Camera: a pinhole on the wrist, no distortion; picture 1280 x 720 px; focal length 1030.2 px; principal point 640.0 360.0 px. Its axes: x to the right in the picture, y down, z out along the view. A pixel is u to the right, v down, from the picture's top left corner.
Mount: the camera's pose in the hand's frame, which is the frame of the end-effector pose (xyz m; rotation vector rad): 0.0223 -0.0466 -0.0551 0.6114 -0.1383 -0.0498
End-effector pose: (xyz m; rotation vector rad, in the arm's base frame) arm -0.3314 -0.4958 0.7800 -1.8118 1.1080 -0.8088
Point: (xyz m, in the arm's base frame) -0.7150 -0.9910 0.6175
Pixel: behind the camera
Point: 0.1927 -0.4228 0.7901
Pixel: 1043 679
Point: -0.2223 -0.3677 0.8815
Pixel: 333 289
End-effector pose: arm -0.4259 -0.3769 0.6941 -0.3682 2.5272 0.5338
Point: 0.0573 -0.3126 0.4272
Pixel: 233 681
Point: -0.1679 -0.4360 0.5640
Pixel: 247 455
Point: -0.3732 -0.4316 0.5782
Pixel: 829 627
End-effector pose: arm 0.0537 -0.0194 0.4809 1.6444 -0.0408 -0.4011
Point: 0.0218 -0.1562 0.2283
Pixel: 955 234
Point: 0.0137 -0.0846 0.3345
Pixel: 738 364
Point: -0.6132 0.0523 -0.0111
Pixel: outside the picture
